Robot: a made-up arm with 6 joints. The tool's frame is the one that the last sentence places.
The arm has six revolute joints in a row. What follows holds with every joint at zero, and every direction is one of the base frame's. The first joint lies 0.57 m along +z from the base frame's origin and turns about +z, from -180 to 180 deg. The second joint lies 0.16 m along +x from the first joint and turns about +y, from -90 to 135 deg. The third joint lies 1.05 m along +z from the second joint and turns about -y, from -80.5 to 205 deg. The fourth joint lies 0.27 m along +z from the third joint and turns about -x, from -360 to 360 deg. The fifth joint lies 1.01 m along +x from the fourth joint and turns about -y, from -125 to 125 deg. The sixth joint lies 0.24 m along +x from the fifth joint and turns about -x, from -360 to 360 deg. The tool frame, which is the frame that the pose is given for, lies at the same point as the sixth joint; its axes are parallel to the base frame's.
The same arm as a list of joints. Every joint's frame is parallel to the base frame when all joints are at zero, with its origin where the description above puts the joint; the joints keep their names.
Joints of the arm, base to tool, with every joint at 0 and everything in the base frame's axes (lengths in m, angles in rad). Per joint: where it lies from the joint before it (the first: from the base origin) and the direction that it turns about. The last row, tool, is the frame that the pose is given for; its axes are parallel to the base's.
joint 1: offset 0 0 0.57 axis 0 0 1
joint 2: offset 0.16 0 0 axis 0 1 0
joint 3: offset 0 0 1.05 axis 0 -1 0
joint 4: offset 0 0 0.27 axis -1 0 0
joint 5: offset 1.01 0 0 axis 0 -1 0
joint 6: offset 0.24 0 0 axis -1 0 0
tool: offset 0 0 0
Joint limits (rad, base to tool): -3.1416..3.1416 -1.5708..2.3562 -1.405..3.5779 -6.2832..6.2832 -2.1817..2.1817 -6.2832..6.2832

